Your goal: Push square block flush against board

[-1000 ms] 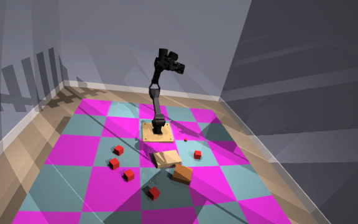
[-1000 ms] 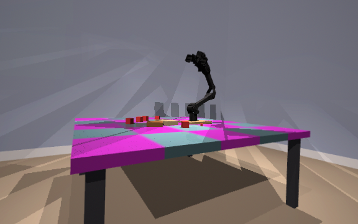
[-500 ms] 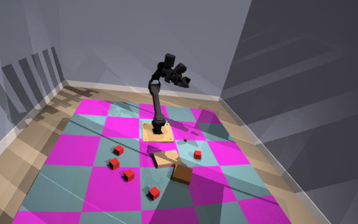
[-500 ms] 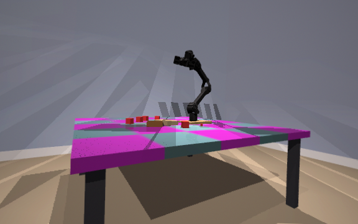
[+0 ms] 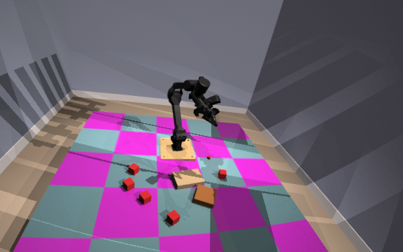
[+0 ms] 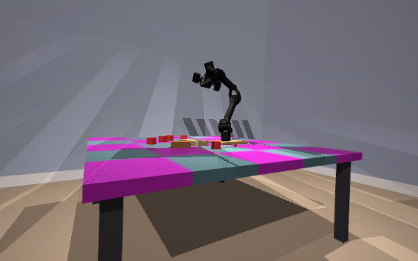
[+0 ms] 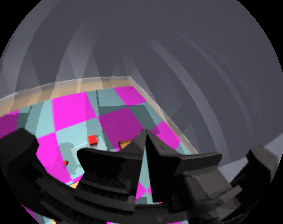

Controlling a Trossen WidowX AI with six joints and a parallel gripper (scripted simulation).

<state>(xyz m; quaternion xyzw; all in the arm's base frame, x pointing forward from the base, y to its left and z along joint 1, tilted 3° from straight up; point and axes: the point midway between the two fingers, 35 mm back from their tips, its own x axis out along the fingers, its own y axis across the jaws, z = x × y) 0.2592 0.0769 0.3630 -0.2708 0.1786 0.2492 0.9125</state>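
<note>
My gripper tip is now 35 cm above the tan board, 8 cm to the left of it and 1 cm past it. Also, from my gripper tip: square block 35 cm below, 12 cm ahead, 2 cm to the right.
</note>
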